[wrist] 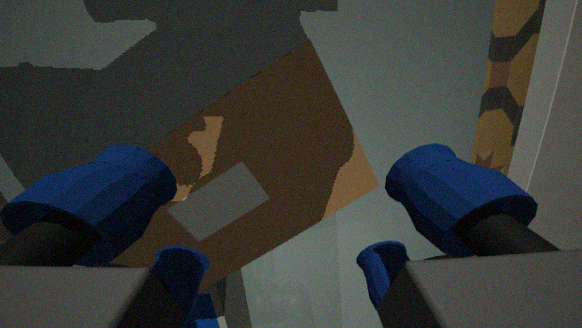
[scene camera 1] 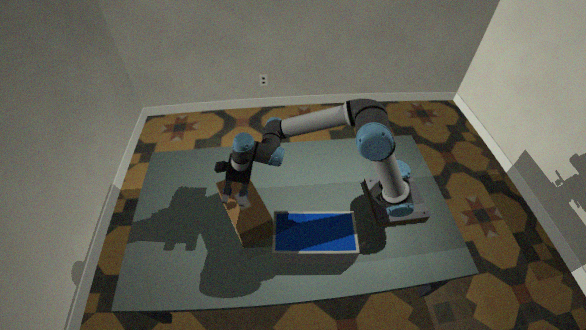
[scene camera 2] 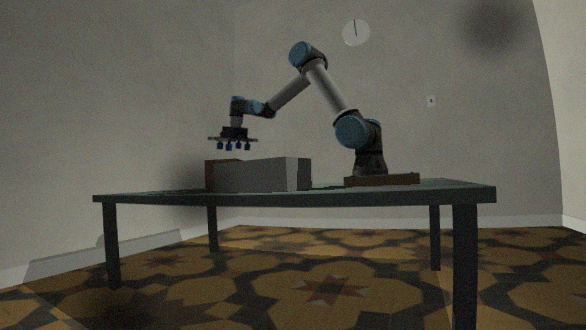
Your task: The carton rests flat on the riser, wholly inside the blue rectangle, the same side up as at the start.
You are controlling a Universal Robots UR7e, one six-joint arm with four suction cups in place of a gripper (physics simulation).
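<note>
The brown carton lies flat on the table, turned at an angle, left of the riser in the first scene view. A grey label is on its top. The grey riser bears the blue rectangle with a pale border, and the carton is not on it. My gripper is open, with its four blue cups above the carton and a gap below them in the second scene view. It holds nothing. The carton's far end is partly hidden by cups in the wrist view.
The table carries everything. The arm's base plate is at the right, beyond the riser. The arm reaches across above the table. Its shadow falls over the carton, the riser and the table.
</note>
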